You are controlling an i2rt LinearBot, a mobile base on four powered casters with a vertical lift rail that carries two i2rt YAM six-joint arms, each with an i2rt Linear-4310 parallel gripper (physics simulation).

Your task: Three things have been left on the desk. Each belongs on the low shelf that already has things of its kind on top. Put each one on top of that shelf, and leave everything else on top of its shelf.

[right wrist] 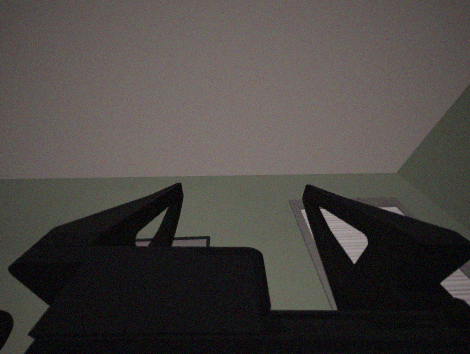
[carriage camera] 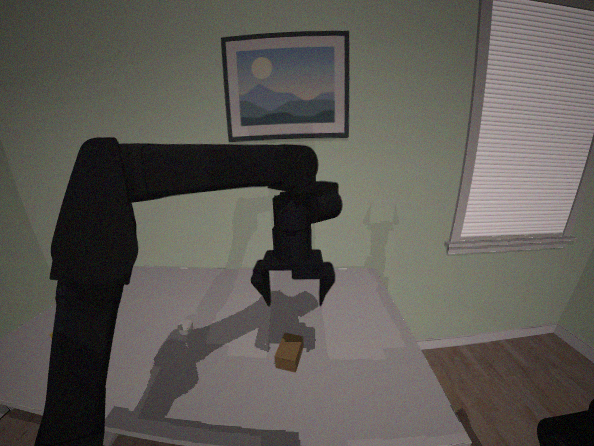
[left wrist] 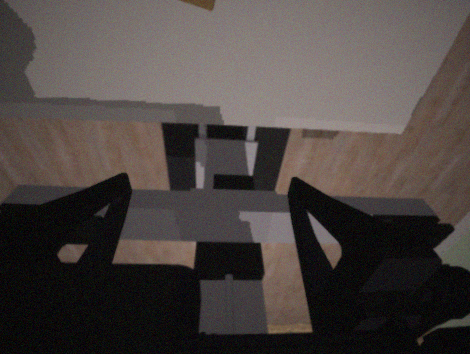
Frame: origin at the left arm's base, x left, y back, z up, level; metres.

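Seen in the pictures: left gripper, fingertip midpoint: [carriage camera: 294, 304] [left wrist: 210, 183]; right gripper, fingertip midpoint: [right wrist: 243, 190].
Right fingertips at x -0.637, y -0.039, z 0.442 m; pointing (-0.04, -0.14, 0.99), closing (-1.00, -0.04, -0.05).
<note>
Offsets run from my right fingertips to a thing's top centre. "*": to the spot under its first point. Level surfaces: height alone.
A brown-orange block @[dx +0.391, dy -0.325, dz -0.544 m] [carriage camera: 289, 354] [left wrist: 201, 3] lies on the desk @[dz -0.594 m] [carriage camera: 350, 395] [left wrist: 300, 65]; in the left wrist view its edge shows at the top. A small whitish thing @[dx +0.774, dy -0.407, dz -0.570 m] [carriage camera: 186, 327] stands on the desk in the left arm's shadow. A tiny yellow bit [carriage camera: 52, 335] shows at the left arm's edge, mostly hidden by the arm. My left gripper [carriage camera: 295, 304] [left wrist: 210, 183] is open and empty, pointing down above the desk, higher than the block and farther back. My right gripper [right wrist: 243, 190] is open and empty, facing the wall and ceiling. No low shelf shows.
The left arm [carriage camera: 80, 320] rises at the left and blocks part of the desk. A dark part [carriage camera: 570, 425] shows at the lower right. Wooden floor @[dz -1.313 m] [carriage camera: 505, 380] lies right of the desk. A picture [carriage camera: 287, 85] and a window with blinds @[* dx -0.813, dy -0.939, dz +0.168 m] [carriage camera: 530, 120] are on the wall.
</note>
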